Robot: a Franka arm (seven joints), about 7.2 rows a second.
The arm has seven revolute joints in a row. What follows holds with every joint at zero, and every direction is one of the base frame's. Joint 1 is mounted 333.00 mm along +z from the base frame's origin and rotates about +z. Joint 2 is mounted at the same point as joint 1 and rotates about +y. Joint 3 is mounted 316.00 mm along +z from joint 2 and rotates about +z. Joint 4 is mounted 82.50 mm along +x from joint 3 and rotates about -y. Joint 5 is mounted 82.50 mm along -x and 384.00 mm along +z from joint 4 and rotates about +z. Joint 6 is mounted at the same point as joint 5 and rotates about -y. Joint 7 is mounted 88.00 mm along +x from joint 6 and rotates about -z. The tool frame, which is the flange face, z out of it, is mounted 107.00 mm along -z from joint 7; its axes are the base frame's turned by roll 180.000, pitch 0.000 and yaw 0.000 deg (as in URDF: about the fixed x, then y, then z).
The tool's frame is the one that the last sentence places.
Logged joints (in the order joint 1, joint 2, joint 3, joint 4, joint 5, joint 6, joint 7), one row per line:
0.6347 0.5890 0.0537 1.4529 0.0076 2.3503 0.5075
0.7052 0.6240 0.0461 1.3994 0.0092 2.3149 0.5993
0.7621 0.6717 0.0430 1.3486 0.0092 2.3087 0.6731
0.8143 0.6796 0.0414 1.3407 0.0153 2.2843 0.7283
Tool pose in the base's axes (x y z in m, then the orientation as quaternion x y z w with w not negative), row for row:
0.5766 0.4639 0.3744 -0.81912 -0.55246 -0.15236 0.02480
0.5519 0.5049 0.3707 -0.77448 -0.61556 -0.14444 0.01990
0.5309 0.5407 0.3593 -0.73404 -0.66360 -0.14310 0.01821
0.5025 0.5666 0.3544 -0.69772 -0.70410 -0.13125 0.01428
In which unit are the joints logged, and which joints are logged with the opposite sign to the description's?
The joints are logged in radians. Opposite sign: joint 4, joint 5, joint 7.
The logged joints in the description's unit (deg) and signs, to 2 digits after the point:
36.37 33.75 3.08 -83.25 -0.44 134.66 -29.08
40.40 35.75 2.64 -80.18 -0.53 132.63 -34.34
43.67 38.49 2.46 -77.27 -0.53 132.28 -38.57
46.66 38.94 2.37 -76.82 -0.88 130.88 -41.73

